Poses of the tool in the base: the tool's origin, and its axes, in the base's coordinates. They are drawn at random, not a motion.
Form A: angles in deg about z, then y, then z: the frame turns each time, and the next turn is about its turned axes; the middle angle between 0 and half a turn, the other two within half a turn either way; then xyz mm.
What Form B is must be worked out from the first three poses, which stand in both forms.
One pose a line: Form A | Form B
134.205 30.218 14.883 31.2 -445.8 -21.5 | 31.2 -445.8 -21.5 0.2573 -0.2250 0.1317 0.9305
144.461 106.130 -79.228 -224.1 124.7 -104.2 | -224.1 124.7 -104.2 0.5061 -0.7419 -0.2974 0.3239
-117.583 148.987 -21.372 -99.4 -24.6 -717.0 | -99.4 -24.6 -717.0 0.0937 0.7173 0.6435 -0.2504
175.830 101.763 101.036 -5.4 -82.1 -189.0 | -5.4 -82.1 -189.0 0.4720 0.4712 -0.6164 -0.4186
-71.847 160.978 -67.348 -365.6 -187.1 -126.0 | -365.6 -187.1 -126.0 0.0576 0.0387 0.9855 -0.1549
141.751 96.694 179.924 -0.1 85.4 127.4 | -0.1 85.4 127.4 0.6278 -0.2443 -0.7061 -0.2182
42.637 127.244 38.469 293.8 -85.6 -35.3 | 293.8 -85.6 -35.3 0.3376 -0.0326 0.8953 0.2889
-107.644 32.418 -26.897 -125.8 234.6 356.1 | -125.8 234.6 356.1 0.3710 0.1808 0.2127 -0.8857
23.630 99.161 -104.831 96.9 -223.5 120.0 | 96.9 -223.5 120.0 0.4923 -0.6856 0.3310 -0.4220
